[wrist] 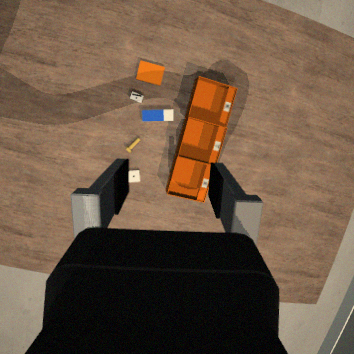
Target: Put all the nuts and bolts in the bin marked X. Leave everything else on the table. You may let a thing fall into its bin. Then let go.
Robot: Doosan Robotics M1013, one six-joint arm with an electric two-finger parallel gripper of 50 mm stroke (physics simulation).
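Frame: origin at the arm's base, x ahead, y left, z up, level; millimetres.
Seen in the pictures: gripper, fingertip midpoint: (pixel 168 177).
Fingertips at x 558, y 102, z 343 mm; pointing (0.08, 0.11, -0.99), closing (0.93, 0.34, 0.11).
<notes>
Pixels of each thing's top centre, then the offset from my fingertips to it. "pt": a spot on its surface instead.
- brass-yellow bolt, top centre: (pixel 132 144) dx -27, dy -31, dz -409 mm
- middle bin, surface spot: (pixel 201 140) pt dx +108, dy +32, dz -416 mm
- far bin, surface spot: (pixel 212 101) pt dx +97, dy +118, dz -416 mm
- orange block, top centre: (pixel 150 72) dx -48, dy +120, dz -413 mm
- small white piece with dark marks, top centre: (pixel 136 96) dx -56, dy +63, dz -412 mm
- blue-and-white block, top centre: (pixel 157 114) dx -1, dy +45, dz -410 mm
- white domino, top centre: (pixel 127 176) dx -12, dy -101, dz -416 mm
A brass-yellow bolt (pixel 133 145) lies on the table left of the orange bins, tilted in the view. No nut can be made out. The bin marked X (pixel 189 174) is the lowest of three joined orange compartments in the view; its small white label (pixel 205 183) is too blurred to read clearly. No bolt or nut can be made out inside it. My gripper (pixel 168 177) is open and empty, high above the table; its fingers frame the X bin and a white domino in the view.
The middle bin (pixel 201 140) and far bin (pixel 212 101) adjoin the X bin. Left of them lie an orange block (pixel 150 72), a small white piece with dark marks (pixel 136 96), a blue-and-white block (pixel 153 115) and a white domino (pixel 134 176), partly hidden by the left finger.
</notes>
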